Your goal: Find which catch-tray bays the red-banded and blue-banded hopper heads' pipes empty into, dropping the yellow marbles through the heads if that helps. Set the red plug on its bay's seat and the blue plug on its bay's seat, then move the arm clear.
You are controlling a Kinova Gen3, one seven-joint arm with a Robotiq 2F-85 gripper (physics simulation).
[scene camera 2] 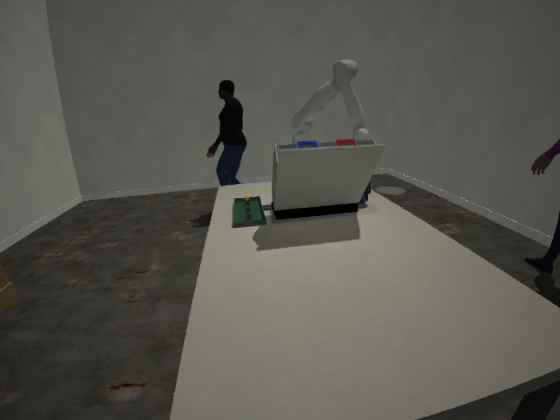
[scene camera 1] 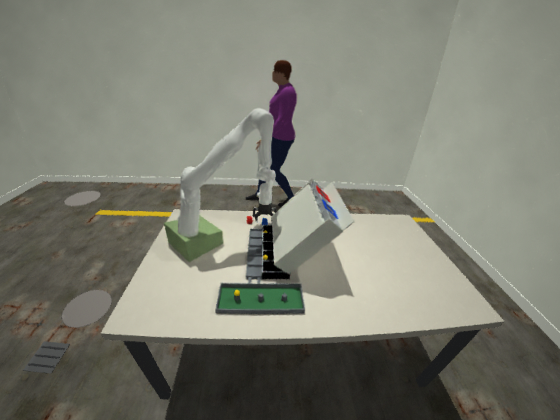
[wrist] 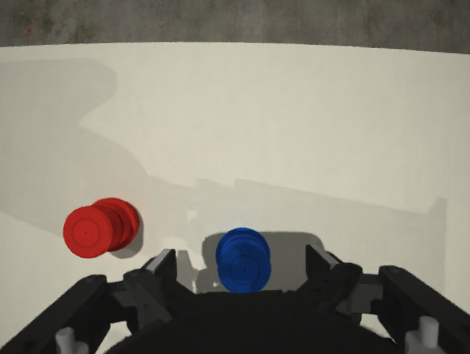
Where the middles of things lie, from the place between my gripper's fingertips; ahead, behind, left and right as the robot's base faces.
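Labels:
The red plug [wrist: 110, 224] is 100 mm behind my hand and 10 mm to the left of it. As for the blue plug [wrist: 243, 256], I see my gripper right at it.

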